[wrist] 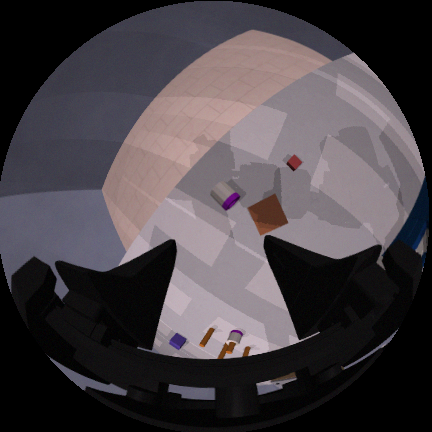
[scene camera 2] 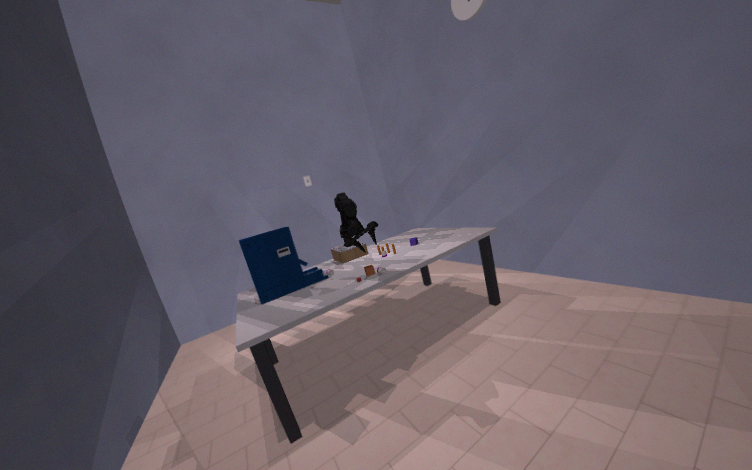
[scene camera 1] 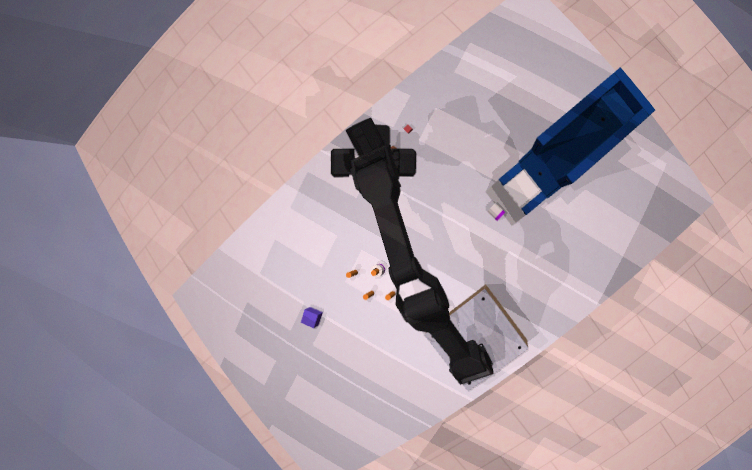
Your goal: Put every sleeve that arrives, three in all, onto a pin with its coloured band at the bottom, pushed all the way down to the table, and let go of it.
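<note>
My gripper [scene camera 1: 374, 161] [scene camera 2: 369, 246] [wrist: 220, 243] is open and empty, above the table. A whitish sleeve with a purple band [scene camera 2: 380, 271] [wrist: 223, 194] lies on its side ahead of the fingertips in the wrist view; the arm hides it in scene camera 1. A second sleeve [scene camera 1: 380, 269] [scene camera 2: 383, 253] [wrist: 235, 337] is around an orange pin, its purple band at the bottom. Other orange pins [scene camera 1: 352, 273] [scene camera 2: 394, 248] [wrist: 207, 337] stand bare beside it. A third sleeve [scene camera 1: 495, 210] [scene camera 2: 328, 272] lies at the lower end of the blue chute [scene camera 1: 579, 133] [scene camera 2: 271, 266].
An orange-brown block [scene camera 2: 369, 271] [wrist: 268, 214] is close beside the lying sleeve, on the side toward the chute. A small red cube [scene camera 1: 408, 128] [scene camera 2: 358, 279] [wrist: 294, 162] lies beyond it. A purple block [scene camera 1: 311, 317] [scene camera 2: 413, 241] [wrist: 177, 341] is past the pins. A brown-sided box [scene camera 2: 349, 254] is by the arm's base.
</note>
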